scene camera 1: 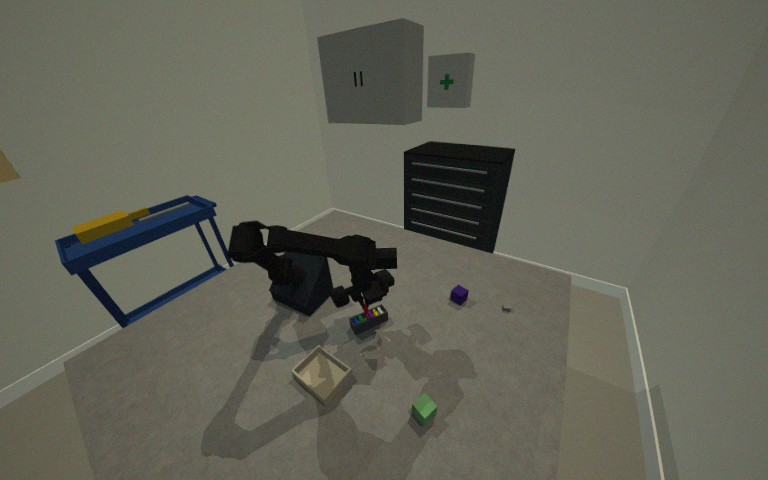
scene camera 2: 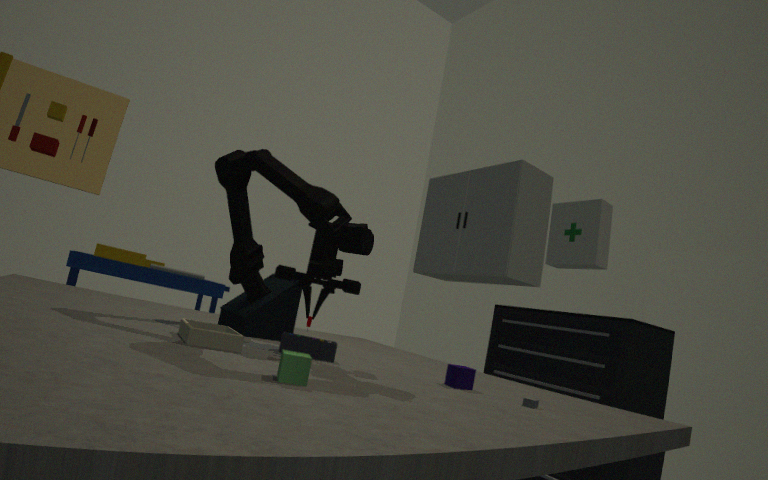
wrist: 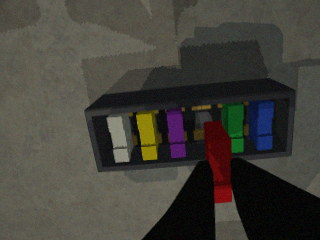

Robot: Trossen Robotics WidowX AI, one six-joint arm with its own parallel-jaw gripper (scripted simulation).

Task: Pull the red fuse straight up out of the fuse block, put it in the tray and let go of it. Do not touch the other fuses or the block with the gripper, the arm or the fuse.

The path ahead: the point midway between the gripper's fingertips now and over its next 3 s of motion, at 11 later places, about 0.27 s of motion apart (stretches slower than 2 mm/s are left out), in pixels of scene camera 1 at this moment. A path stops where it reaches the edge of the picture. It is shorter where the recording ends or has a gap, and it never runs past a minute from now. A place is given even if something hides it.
My gripper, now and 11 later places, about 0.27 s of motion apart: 365, 307; 364, 305; 361, 311; 353, 323; 340, 337; 324, 350; 318, 355; 317, 357; 318, 360; 318, 363; 318, 364; 318, 363
